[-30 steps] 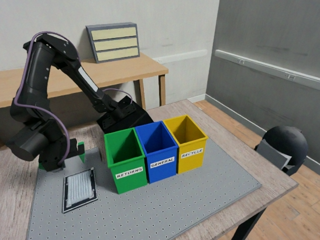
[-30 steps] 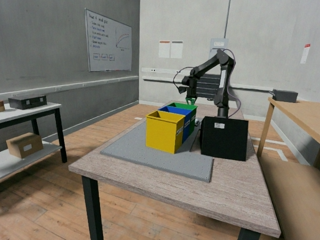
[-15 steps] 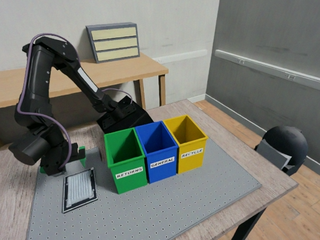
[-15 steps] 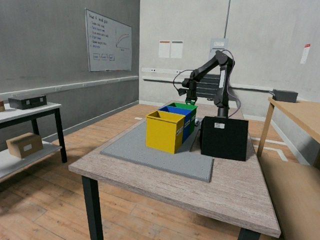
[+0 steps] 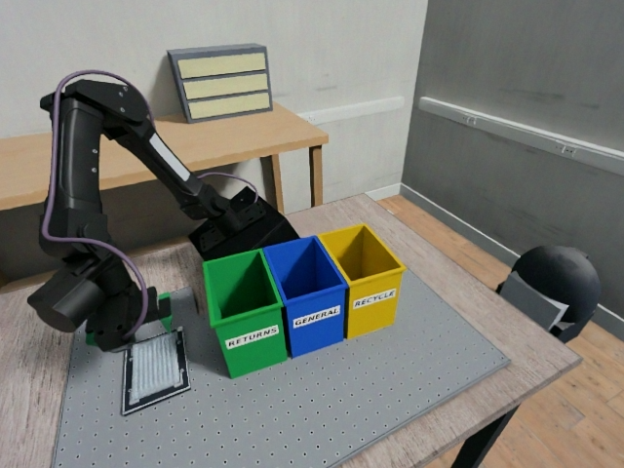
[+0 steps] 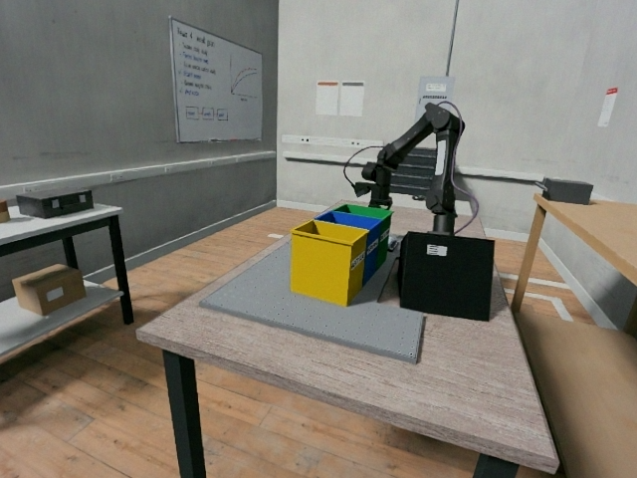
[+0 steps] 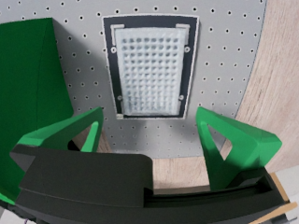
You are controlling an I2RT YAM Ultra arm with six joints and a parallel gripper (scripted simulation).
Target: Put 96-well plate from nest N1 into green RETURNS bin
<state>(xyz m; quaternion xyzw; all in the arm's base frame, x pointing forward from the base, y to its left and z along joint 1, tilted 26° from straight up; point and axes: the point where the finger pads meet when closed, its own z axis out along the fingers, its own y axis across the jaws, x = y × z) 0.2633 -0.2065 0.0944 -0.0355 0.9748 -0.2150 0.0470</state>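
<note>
Right now the 96-well plate is 80 mm below my hand and 10 mm ahead of it. The rest, counted from my hand: green returns bin (200 mm to the left, 10 mm below, 10 mm ahead); then blue general bin (340 mm to the left, 10 mm below, 10 mm ahead); then black plate nest N1 (90 mm below, 10 mm ahead).
</note>
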